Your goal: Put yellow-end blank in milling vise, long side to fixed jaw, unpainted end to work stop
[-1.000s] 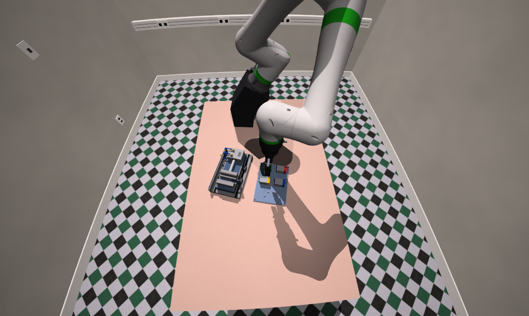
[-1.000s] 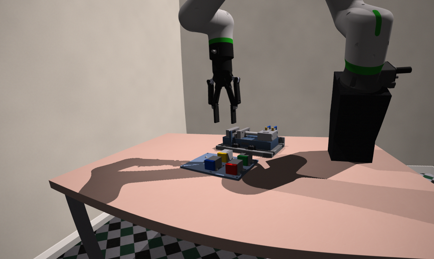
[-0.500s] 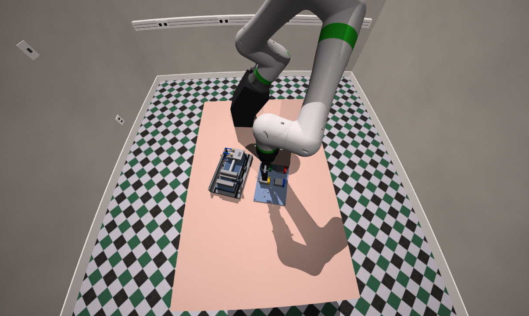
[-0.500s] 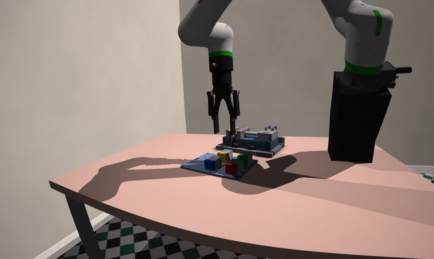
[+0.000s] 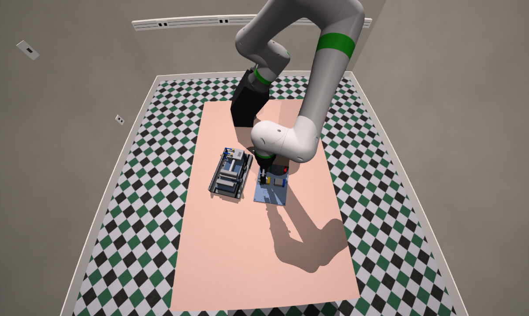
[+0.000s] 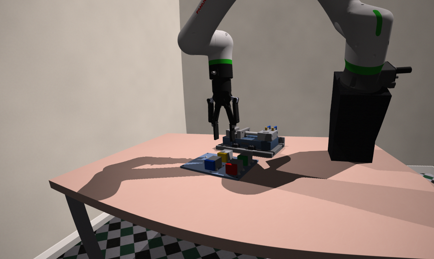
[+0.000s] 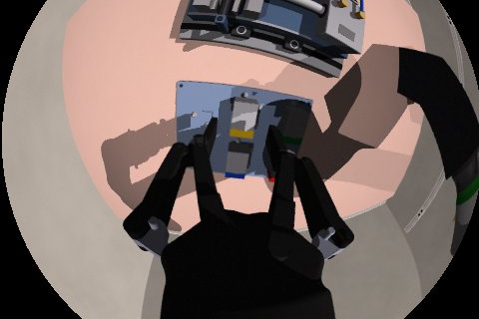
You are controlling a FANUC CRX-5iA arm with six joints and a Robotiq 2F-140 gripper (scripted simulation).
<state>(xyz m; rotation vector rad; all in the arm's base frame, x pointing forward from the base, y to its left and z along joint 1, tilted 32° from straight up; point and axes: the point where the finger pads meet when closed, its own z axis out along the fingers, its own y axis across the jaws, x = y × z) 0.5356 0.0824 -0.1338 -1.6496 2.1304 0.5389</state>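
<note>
Right now the yellow-ended blank is 9 cm below my hand. The rest, counted from my hand: blue-ended blank 9 cm to the left, 9 cm below, 2 cm ahead; then green-ended blank 9 cm below, 9 cm behind, 3 cm to the left; then plate 12 cm below, 5 cm to the left, 1 cm ahead.
</note>
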